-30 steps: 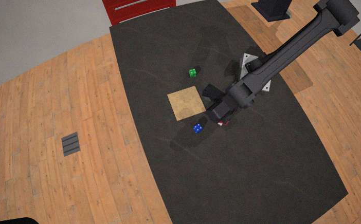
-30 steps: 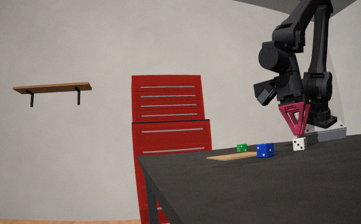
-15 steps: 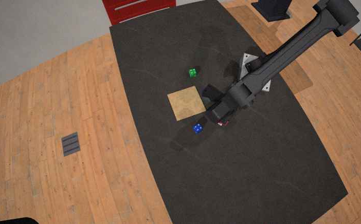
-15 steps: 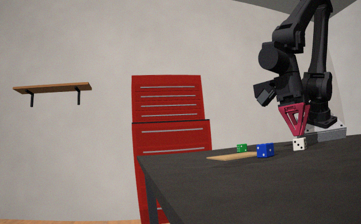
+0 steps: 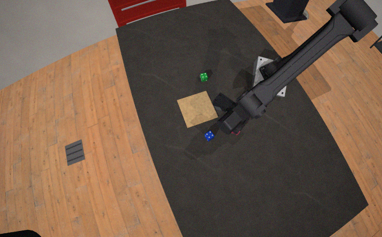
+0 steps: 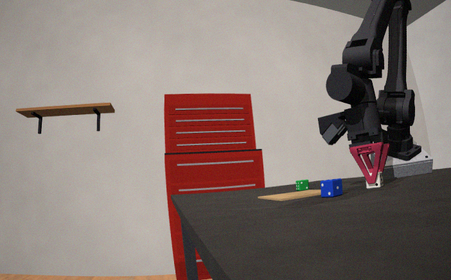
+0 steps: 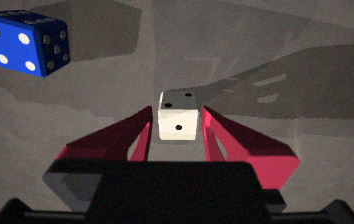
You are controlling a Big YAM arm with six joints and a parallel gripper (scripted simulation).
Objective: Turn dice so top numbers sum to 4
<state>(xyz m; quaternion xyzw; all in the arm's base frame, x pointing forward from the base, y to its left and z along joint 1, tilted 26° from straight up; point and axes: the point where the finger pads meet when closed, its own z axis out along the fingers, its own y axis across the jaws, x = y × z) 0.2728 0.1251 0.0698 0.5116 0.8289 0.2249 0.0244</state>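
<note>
Now: the white die right at my hand. From my hand the other things lie so: blue die 11 cm ahead; then green die 28 cm to the right, 2 cm ahead; then tan mat 14 cm to the right, 11 cm ahead, 2 cm below.
</note>
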